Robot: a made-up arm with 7 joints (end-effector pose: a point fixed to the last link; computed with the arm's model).
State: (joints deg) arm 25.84 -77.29 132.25 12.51 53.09 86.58 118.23
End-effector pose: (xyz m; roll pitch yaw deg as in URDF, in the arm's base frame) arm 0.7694 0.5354 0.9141 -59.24 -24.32 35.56
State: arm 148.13 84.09 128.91 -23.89 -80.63 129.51 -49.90
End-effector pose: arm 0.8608 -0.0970 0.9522 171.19 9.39 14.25
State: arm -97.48 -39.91 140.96 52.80 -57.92 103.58 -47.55
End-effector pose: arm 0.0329 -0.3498 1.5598 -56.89 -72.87 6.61
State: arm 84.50 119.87 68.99 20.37 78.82 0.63 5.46
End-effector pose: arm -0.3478 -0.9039 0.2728 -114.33 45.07 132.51
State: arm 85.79 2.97 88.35 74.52 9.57 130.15 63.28
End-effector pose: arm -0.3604 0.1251 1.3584 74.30 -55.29 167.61
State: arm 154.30 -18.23 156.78 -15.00 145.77 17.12 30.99
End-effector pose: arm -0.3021 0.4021 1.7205 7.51 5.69 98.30
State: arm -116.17 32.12 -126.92 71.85 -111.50 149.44 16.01
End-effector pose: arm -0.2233 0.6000 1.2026 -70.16 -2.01 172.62
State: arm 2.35 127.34 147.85 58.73 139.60 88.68 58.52
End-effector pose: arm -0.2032 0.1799 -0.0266 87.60 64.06 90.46
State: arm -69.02 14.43 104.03 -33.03 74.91 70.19 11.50
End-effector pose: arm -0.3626 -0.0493 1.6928 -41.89 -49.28 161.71
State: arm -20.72 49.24 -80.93 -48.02 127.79 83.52 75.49
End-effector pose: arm -0.6006 0.5138 1.2960 -27.21 -21.92 101.00
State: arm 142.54 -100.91 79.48 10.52 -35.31 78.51 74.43
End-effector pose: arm -0.7253 0.7405 0.5056 123.30 20.40 161.99
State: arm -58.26 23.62 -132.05 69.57 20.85 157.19 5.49
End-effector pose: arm -0.5514 0.3039 1.1327 74.16 -48.52 106.58
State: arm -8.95 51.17 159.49 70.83 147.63 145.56 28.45
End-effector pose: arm -0.6532 0.1084 0.6659 111.38 47.07 79.63
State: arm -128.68 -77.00 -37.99 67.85 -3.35 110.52 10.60
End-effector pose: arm -0.8127 -0.3675 0.6013 -33.31 25.13 -157.51
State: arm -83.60 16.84 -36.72 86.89 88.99 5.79 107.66
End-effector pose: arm -0.3957 -0.4988 1.1961 -178.08 -10.63 -35.06
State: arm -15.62 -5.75 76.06 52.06 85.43 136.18 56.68
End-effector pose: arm 0.2911 0.2368 1.3164 175.93 -22.73 4.84
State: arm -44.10 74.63 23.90 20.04 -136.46 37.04 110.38
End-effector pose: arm -0.6717 0.8007 1.0562 163.21 -6.90 175.99
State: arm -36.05 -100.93 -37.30 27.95 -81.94 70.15 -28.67
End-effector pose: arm 0.6994 -0.6371 0.3402 -162.70 19.30 -72.45
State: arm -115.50 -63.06 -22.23 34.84 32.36 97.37 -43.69
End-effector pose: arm -0.6512 -0.6875 0.9339 -31.20 -1.48 -129.64
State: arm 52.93 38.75 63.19 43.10 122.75 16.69 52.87
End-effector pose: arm -0.6262 -0.0770 1.4854 88.19 3.54 -138.68
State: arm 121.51 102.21 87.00 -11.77 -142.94 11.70 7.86
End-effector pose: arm 0.7829 -0.7091 0.3879 120.78 -31.77 21.08
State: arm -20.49 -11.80 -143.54 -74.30 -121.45 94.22 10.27
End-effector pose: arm 0.6390 -0.1127 1.1010 76.31 -7.85 10.76
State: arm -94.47 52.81 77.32 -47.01 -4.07 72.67 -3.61
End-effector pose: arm -0.5870 0.6643 1.1319 -127.96 -27.04 118.77
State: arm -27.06 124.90 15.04 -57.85 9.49 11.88 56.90
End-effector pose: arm -0.4792 -0.1246 -0.1790 -111.04 17.21 138.15
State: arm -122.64 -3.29 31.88 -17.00 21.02 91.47 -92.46
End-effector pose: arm -0.2123 0.2198 1.6662 100.25 -74.26 97.33
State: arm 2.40 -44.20 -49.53 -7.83 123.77 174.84 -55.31
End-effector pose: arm 0.6152 0.0071 1.2932 86.55 -18.33 -92.88
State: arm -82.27 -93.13 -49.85 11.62 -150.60 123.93 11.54
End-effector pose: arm 0.0616 -0.8736 0.4662 162.75 41.49 -107.15
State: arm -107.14 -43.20 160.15 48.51 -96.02 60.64 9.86
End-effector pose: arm -0.1703 -0.3131 1.6595 -2.31 -47.23 -27.15
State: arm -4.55 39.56 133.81 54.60 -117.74 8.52 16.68
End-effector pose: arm -0.8676 0.3000 1.1982 -76.84 -55.29 57.01
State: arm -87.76 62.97 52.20 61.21 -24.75 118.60 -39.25
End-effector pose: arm 0.1579 0.6000 1.3028 -164.10 -32.01 50.42
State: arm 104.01 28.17 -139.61 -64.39 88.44 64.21 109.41
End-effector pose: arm -0.3171 -0.1360 1.5899 20.85 -50.86 121.68
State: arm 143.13 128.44 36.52 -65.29 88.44 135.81 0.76
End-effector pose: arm 0.4919 0.0674 0.0696 18.07 13.87 43.70
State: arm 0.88 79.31 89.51 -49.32 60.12 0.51 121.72
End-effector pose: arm -0.9519 -0.5239 0.9071 42.87 51.09 149.68
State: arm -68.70 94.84 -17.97 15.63 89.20 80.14 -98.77
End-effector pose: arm -0.5468 0.8429 0.8492 154.16 -13.09 106.57
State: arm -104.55 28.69 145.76 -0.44 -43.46 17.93 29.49
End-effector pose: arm 0.0003 0.4187 1.7498 1.33 -10.27 4.82
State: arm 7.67 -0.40 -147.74 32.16 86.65 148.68 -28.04
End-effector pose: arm -0.2593 -0.2257 1.4794 115.34 -28.11 145.16
